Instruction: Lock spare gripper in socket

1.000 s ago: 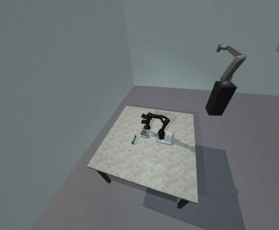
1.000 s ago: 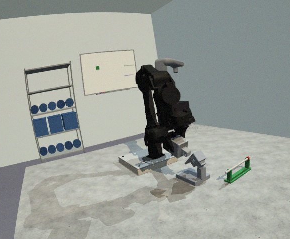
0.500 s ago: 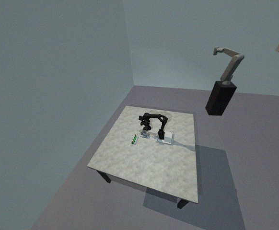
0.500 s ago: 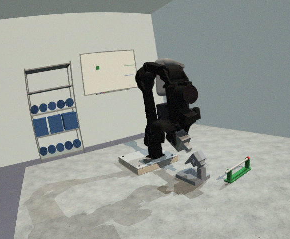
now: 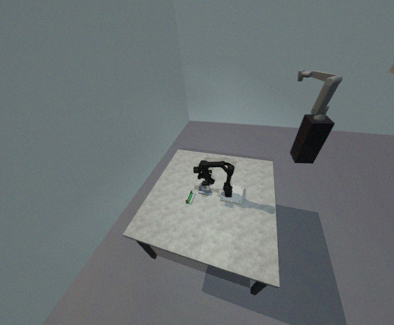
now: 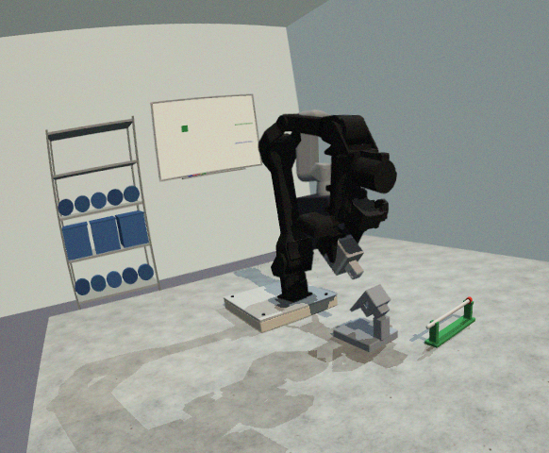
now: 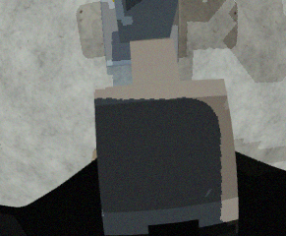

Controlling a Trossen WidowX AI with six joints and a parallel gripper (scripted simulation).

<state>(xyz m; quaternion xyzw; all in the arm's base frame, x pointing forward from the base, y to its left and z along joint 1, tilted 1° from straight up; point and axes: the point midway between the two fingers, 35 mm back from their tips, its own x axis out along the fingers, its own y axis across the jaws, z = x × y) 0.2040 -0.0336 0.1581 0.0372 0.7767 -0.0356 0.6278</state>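
Right now my gripper tip is 210 mm short of the green cradle, 130 mm above it and 90 mm to the right of it. Also, from my gripper tip: grey socket (100 mm below, 80 mm ahead, 10 mm to the right); then spare gripper (10 mm ahead, 10 mm above).
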